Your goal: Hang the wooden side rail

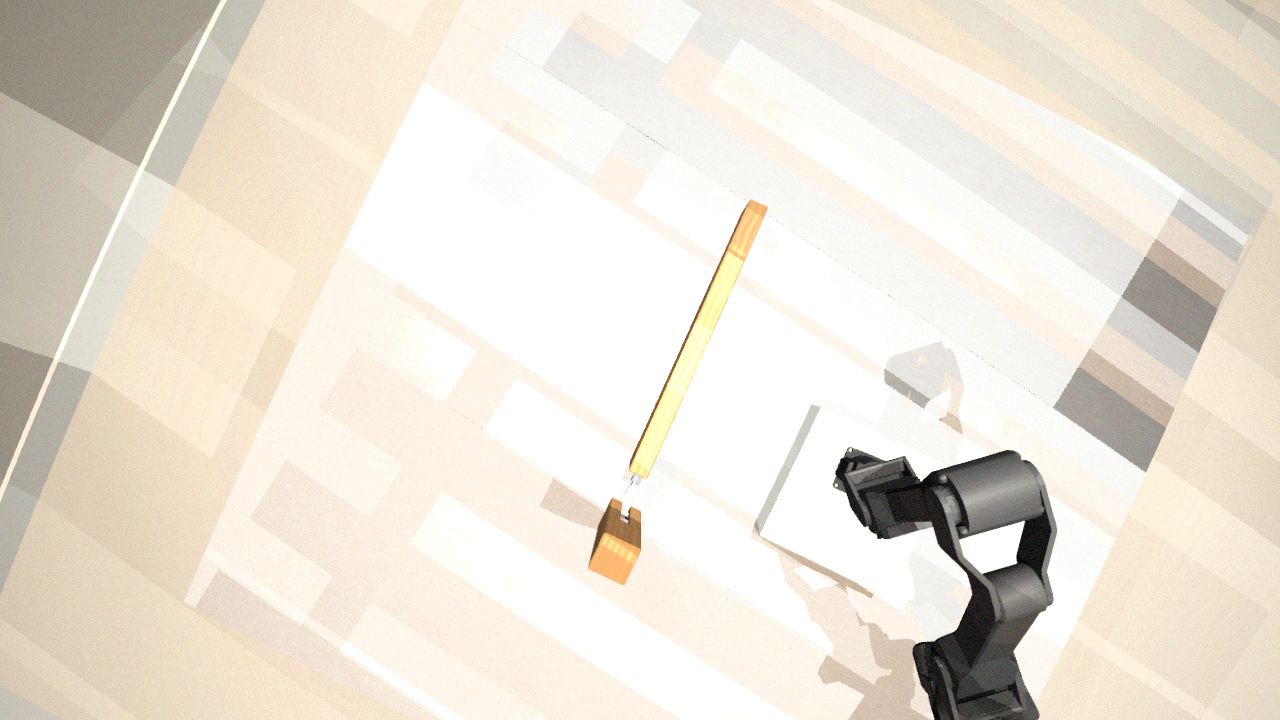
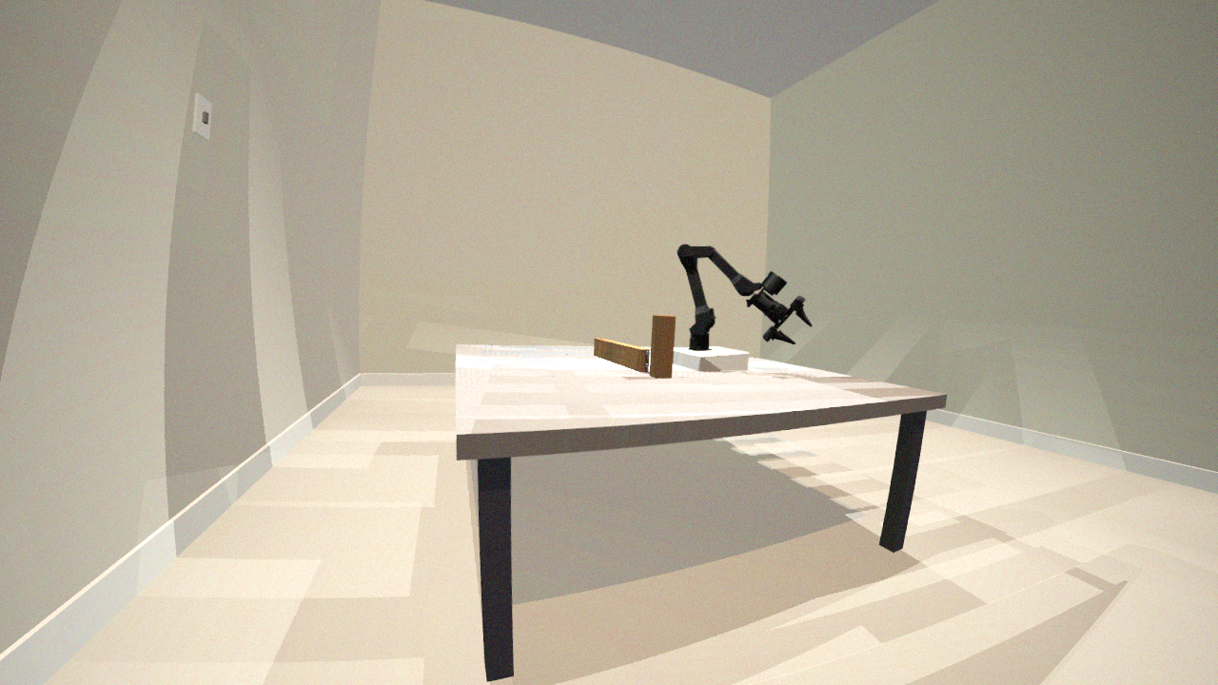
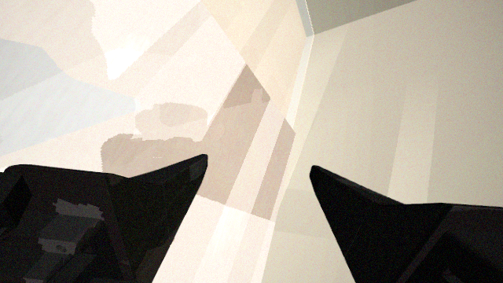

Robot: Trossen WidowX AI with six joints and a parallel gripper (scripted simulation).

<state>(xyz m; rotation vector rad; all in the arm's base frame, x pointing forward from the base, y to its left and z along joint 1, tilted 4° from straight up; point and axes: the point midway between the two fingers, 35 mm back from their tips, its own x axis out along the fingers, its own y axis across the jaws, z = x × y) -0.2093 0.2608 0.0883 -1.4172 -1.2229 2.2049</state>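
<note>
Now: the headboard post 52 cm ahead of my gripper tip, 8 cm to the right of it and 6 cm below it.
</note>
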